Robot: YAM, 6 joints.
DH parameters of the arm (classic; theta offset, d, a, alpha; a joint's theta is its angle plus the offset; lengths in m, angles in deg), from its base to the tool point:
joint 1: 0 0.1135 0.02 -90
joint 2: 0 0 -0.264 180
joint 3: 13.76 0 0.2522 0
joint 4: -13.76 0 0.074 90
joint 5: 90 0 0 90
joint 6: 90 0.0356 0 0
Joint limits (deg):
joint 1: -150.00..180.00
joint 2: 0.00..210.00
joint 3: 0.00..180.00
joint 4: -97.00..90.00
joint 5: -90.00..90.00
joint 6: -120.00..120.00
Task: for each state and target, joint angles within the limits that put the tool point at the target. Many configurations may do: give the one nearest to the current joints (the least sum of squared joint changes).
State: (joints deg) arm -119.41 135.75 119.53 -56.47 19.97 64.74
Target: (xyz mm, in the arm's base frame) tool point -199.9 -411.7 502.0
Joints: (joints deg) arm -114.57 122.67 151.02 -29.86 17.35 64.74
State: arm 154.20 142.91 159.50 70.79 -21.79 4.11
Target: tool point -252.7 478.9 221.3
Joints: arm 116.19 149.13 109.63 90.00 -25.60 4.11
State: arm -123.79 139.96 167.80 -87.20 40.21 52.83
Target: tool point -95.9 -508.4 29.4
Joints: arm -98.28 172.81 155.36 -81.94 37.45 52.83
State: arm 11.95 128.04 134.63 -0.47 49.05 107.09
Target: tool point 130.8 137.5 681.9
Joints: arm 54.53 90.29 142.30 -2.24 48.66 107.09
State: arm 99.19 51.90 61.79 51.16 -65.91 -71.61
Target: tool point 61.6 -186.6 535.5
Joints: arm 117.64 22.24 82.18 56.78 -64.00 -71.61
